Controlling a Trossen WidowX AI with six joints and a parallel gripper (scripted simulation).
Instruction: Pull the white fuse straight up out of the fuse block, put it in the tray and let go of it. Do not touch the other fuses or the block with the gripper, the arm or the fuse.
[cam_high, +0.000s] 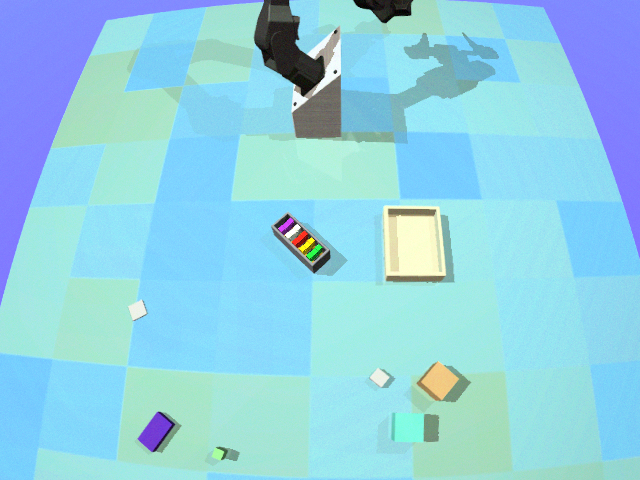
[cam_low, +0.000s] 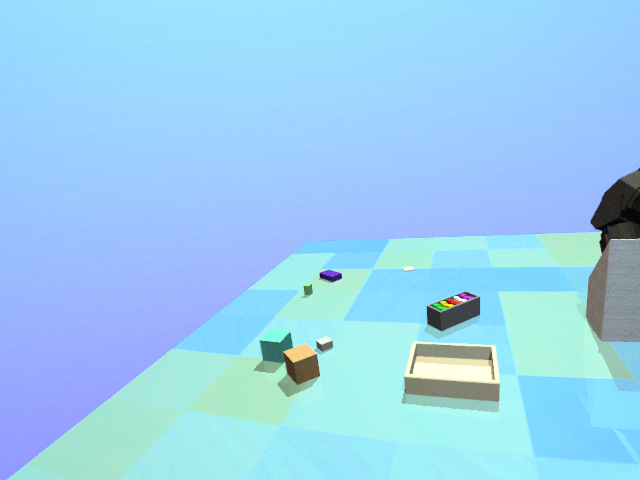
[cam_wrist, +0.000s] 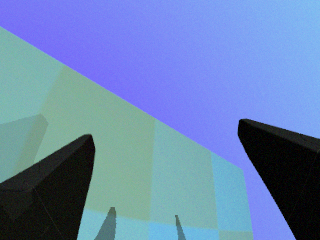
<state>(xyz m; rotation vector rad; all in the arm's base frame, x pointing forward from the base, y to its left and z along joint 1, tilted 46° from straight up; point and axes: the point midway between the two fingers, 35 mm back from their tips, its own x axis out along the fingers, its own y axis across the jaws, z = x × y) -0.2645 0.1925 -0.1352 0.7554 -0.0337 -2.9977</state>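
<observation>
My gripper tip is 58 cm short of the white fuse, 29 cm to the left of it and 11 cm above it. Round my gripper tip: tray: 60 cm ahead, 8 cm to the right, 13 cm below.
</observation>
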